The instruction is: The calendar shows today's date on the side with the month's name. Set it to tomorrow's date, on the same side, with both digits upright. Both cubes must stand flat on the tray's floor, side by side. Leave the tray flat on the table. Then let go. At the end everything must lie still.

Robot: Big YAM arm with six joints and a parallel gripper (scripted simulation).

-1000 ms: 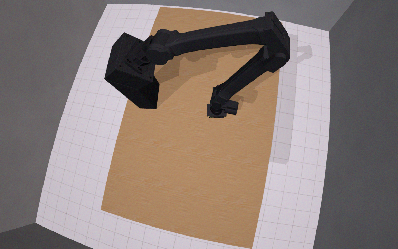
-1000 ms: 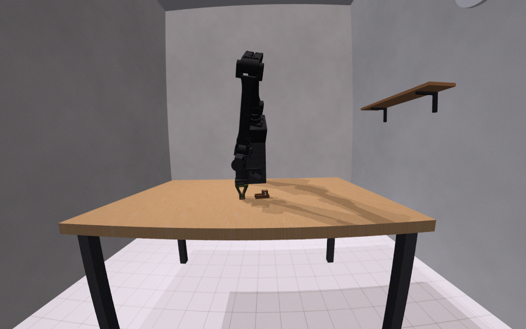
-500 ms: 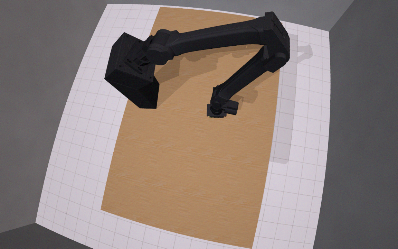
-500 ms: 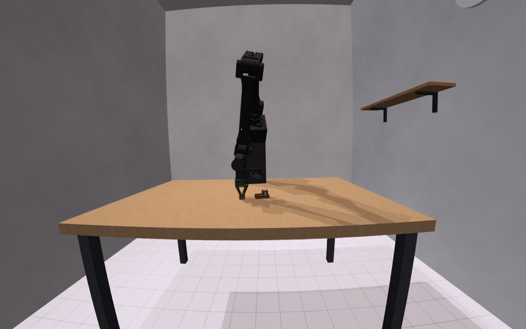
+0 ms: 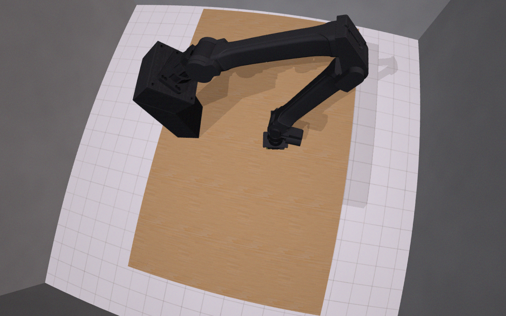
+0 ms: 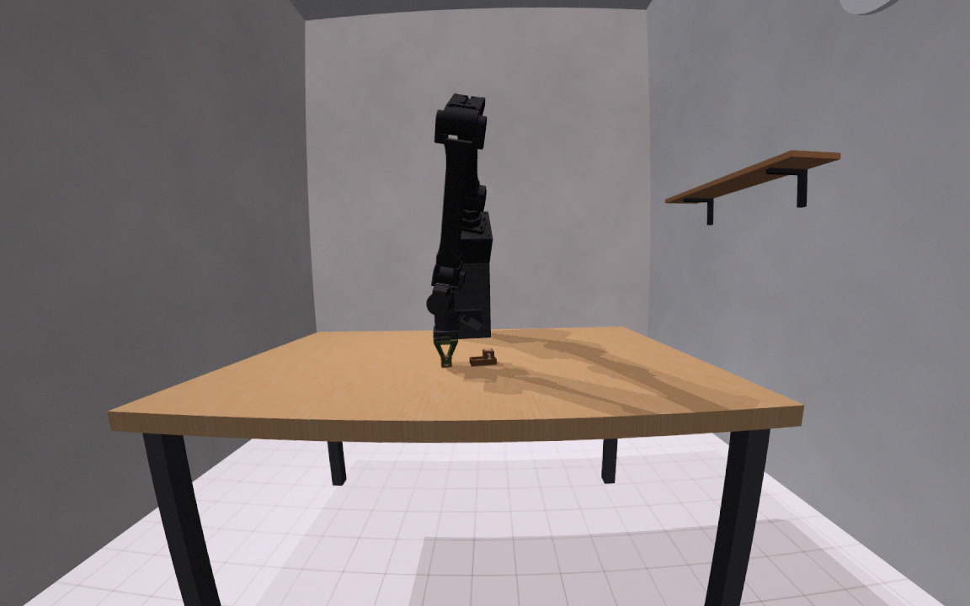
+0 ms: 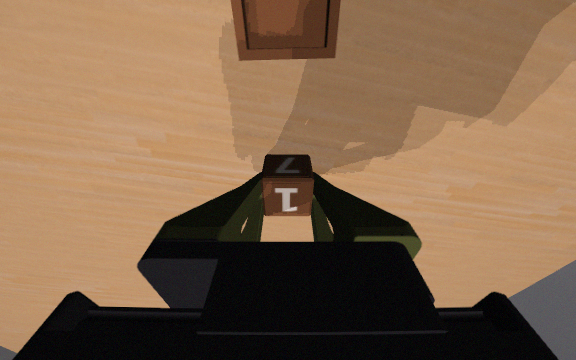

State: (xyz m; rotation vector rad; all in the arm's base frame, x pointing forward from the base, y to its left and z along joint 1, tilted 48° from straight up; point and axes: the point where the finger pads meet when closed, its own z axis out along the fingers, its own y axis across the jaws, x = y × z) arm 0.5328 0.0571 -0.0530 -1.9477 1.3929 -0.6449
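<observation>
The brown calendar tray is 9 cm to the left of my hand, 5 cm behind it and 1 cm below it. Also, from my hand: cube right at my hand.
</observation>
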